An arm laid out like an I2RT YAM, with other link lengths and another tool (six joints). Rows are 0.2 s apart.
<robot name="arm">
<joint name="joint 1" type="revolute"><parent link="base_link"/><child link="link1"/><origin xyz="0 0 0.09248" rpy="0 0 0"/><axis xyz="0 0 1"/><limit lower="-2.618" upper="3.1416"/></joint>
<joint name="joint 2" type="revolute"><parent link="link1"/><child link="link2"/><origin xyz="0.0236 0.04 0.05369" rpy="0 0 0"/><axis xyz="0 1 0"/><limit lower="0" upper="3.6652"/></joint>
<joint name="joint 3" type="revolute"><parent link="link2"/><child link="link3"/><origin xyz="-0.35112 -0.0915 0" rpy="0 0 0"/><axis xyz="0 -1 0"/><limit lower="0" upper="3.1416"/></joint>
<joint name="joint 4" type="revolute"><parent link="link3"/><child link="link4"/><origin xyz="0.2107 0.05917 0.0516" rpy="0 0 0"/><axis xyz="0 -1 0"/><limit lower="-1.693" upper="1.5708"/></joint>
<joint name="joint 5" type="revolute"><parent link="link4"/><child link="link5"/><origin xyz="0.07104 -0.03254 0.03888" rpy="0 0 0"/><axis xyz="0 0 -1"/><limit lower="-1.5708" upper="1.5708"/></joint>
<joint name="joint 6" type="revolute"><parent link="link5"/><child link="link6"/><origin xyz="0.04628 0 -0.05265" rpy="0 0 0"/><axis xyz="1 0 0"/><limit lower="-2.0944" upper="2.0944"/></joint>
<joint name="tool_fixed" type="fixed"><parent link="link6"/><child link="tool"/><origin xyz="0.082 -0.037 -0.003" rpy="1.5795 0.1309 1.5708"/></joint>
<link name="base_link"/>
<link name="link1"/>
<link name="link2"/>
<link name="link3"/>
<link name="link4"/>
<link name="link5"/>
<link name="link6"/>
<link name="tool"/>
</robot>
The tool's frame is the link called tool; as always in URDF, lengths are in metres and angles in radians.
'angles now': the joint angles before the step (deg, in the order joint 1, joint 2, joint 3, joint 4, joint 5, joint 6). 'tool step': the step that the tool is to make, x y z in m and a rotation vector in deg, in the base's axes. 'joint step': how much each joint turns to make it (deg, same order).
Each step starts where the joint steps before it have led.
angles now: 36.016, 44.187, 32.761, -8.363, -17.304, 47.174
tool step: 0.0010, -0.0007, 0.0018, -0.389, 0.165, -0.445
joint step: -0.017, 0.249, 0.747, -0.878, 0.477, -0.061
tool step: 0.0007, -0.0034, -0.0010, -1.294, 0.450, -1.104
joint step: -0.030, 0.158, 0.684, -1.752, 1.282, -0.365
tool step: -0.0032, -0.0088, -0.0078, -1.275, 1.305, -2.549
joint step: -0.034, -1.059, -0.512, -2.172, 2.429, 0.727
